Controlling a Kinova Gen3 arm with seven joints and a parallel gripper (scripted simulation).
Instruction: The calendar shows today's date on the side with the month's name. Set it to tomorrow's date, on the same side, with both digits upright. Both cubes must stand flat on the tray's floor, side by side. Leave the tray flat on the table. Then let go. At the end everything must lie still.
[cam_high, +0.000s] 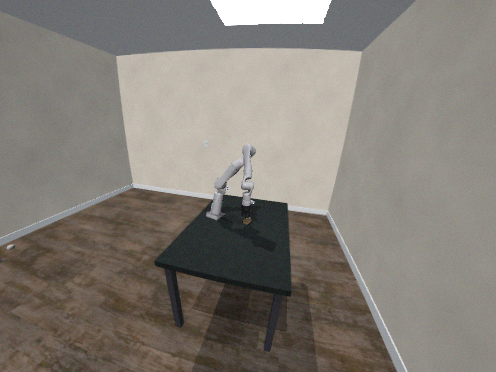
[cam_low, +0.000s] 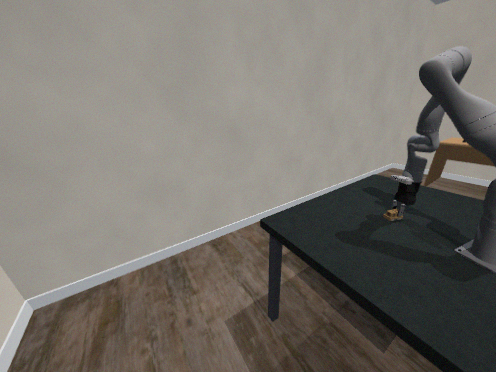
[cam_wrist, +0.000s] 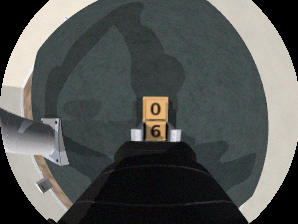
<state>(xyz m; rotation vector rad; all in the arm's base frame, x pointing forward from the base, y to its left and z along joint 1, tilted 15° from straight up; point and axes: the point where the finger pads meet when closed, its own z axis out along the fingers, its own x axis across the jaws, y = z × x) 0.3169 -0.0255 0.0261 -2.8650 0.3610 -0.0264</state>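
Now: hand 10 mm above the wooden date cube.
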